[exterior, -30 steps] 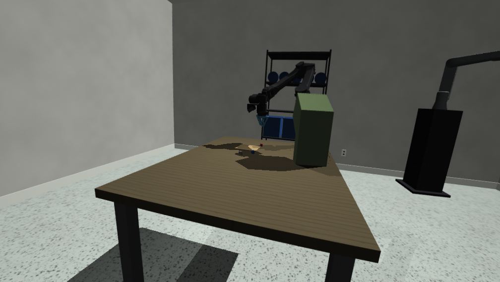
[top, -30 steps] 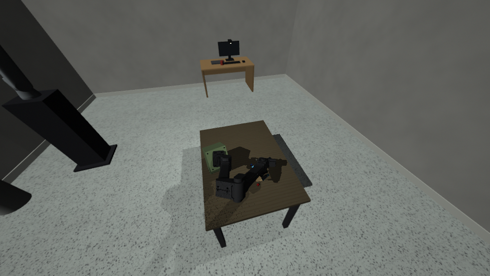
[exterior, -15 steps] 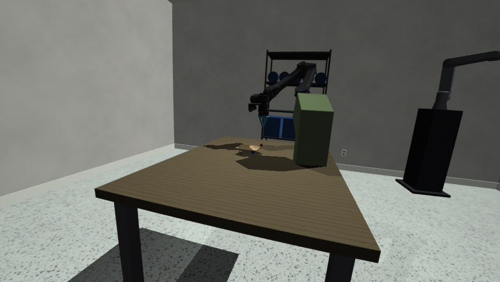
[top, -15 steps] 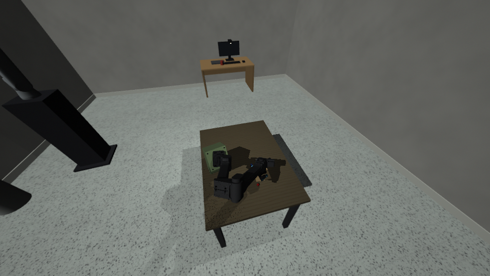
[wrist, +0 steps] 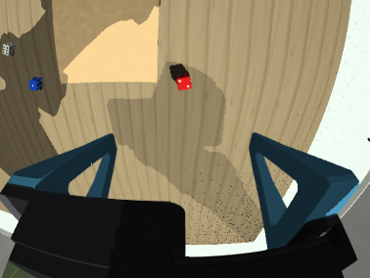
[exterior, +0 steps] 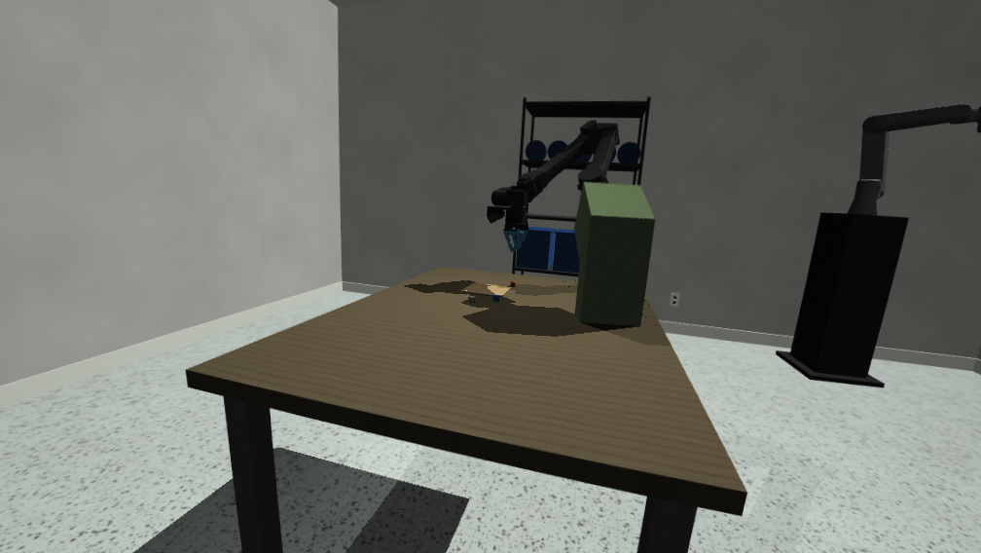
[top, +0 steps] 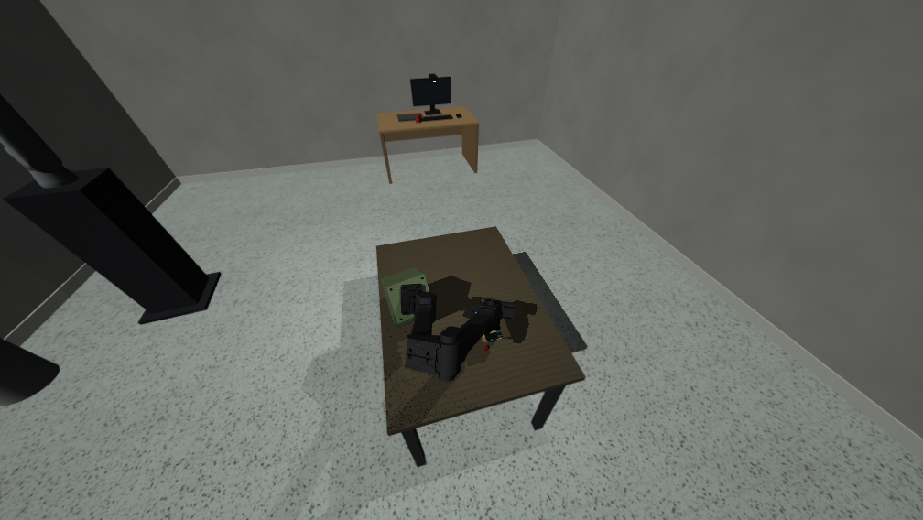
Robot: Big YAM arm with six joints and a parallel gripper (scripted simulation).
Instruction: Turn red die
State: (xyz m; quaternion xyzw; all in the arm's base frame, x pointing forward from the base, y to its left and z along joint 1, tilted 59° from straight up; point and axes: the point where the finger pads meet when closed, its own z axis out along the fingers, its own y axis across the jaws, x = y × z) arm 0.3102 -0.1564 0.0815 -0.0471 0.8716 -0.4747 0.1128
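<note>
Now: hand 130 mm above the red die. From my hand the other things lie so: tan mat 80 mm ahead, 100 mm to the left, 140 mm below; white die 90 mm ahead, 260 mm to the left, 130 mm below; blue die 20 mm ahead, 220 mm to the left, 130 mm below.
</note>
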